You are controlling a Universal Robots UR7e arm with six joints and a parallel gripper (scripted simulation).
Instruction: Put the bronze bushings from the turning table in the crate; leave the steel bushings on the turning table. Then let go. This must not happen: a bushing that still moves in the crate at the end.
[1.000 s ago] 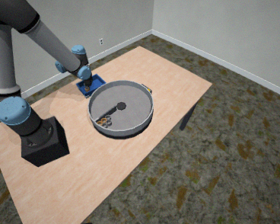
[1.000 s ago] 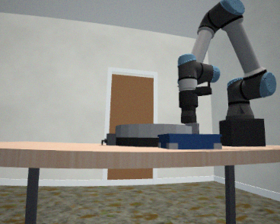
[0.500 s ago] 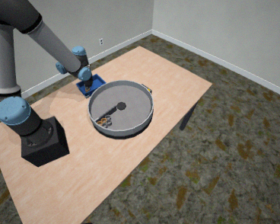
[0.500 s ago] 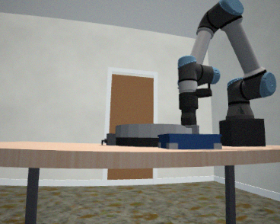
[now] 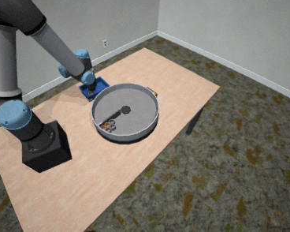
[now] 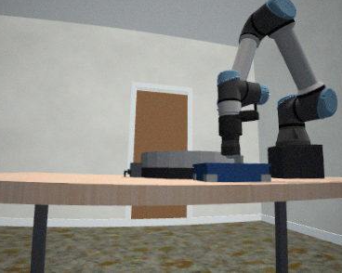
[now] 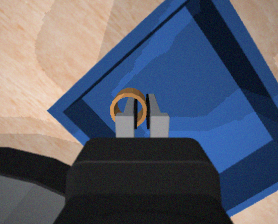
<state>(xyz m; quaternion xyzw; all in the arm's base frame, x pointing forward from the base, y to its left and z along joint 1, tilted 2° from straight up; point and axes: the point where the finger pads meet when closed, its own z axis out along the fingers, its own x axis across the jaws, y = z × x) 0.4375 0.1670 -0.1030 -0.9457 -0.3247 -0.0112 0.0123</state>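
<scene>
The blue crate is 5 cm ahead of my hand, 1 cm to the left of it and 1 cm below it. Also, from my hand: grey turning table: 2 cm ahead, 33 cm to the right, 2 cm above.
</scene>
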